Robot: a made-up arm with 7 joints.
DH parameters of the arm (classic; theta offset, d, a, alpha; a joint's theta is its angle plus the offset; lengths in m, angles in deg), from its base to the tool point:
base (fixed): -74.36 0 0.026 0
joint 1: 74.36 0.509 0.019 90
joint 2: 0 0.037 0.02 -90
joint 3: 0 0.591 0.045 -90
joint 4: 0 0.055 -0.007 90
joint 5: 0 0.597 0.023 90
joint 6: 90 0.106 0.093 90
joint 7: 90 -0.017 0.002 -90
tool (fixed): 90 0.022 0 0
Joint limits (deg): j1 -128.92..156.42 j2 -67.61..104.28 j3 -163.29..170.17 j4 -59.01..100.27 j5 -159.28..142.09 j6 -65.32..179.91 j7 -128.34..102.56
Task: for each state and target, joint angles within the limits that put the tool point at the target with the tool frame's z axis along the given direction. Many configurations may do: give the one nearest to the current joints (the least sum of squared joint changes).
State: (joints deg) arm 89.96 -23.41 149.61 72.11 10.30 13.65 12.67
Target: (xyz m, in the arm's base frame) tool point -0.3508 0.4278 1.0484 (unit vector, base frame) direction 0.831 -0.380 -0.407
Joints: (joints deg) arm 56.83 -54.56 125.94 100.27 28.16 20.76 1.98
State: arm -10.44 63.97 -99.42 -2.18 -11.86 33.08 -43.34
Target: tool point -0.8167 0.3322 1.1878 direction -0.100 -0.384 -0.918
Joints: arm -0.07 54.48 -102.70 -34.67 -21.71 32.79 -35.34
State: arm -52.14 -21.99 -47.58 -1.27 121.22 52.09 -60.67
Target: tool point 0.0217 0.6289 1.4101 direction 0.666 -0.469 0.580
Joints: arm -66.67 21.74 -36.30 -53.95 132.74 57.13 -69.41
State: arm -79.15 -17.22 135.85 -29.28 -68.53 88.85 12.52
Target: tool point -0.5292 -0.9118 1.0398 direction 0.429 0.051 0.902
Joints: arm -116.27 -55.07 161.18 -8.13 -38.37 103.03 34.13
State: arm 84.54 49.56 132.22 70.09 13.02 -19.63 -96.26
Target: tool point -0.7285 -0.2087 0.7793 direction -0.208 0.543 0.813
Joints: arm 76.76 43.33 105.10 100.27 -17.19 -38.69 -92.29
